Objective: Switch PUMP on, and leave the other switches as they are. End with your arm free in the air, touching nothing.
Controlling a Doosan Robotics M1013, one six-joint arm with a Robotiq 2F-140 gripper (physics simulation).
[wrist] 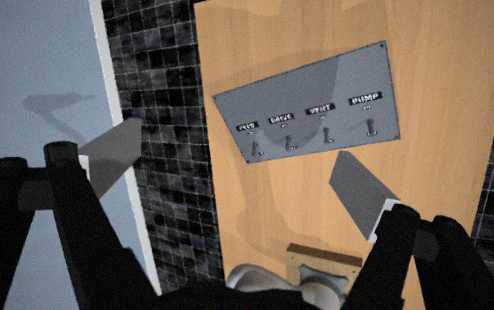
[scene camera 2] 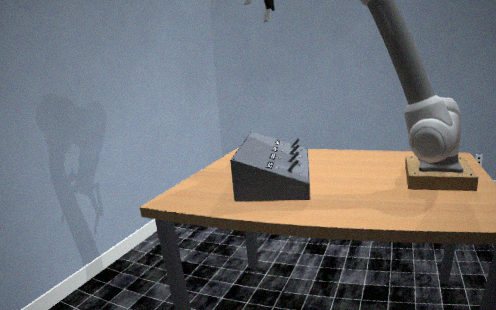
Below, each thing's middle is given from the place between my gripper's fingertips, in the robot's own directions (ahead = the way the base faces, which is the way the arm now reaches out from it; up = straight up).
The grey sloped switch box (scene camera 2: 260,170) lies 620 mm below my hand, 100 mm to the left of it and 70 mm behind it.
